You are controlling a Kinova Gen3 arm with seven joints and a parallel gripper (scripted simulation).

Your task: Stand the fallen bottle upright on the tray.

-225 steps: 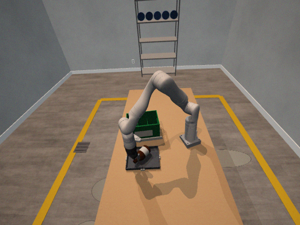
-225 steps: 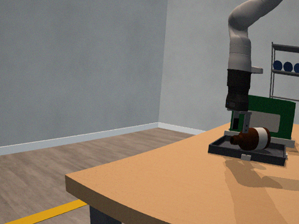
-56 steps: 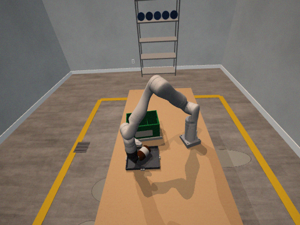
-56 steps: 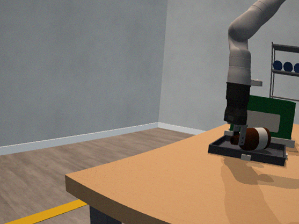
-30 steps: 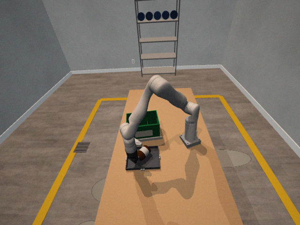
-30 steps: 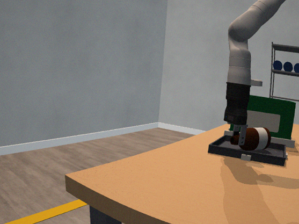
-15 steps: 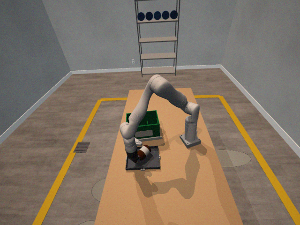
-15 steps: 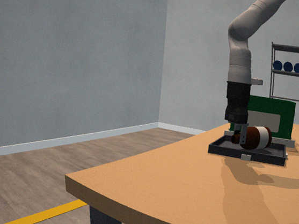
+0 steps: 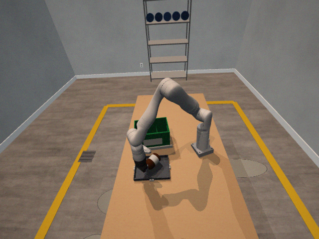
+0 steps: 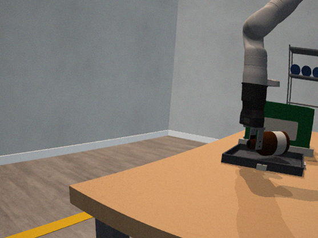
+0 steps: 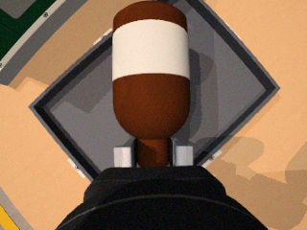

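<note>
The brown bottle is 40 mm to the right of my hand, 30 mm behind it and 10 mm below it. Also, from my hand: green crate: 310 mm to the right, 50 mm behind, 20 mm above; dark tray: 50 mm below, 40 mm to the right, 40 mm behind.
</note>
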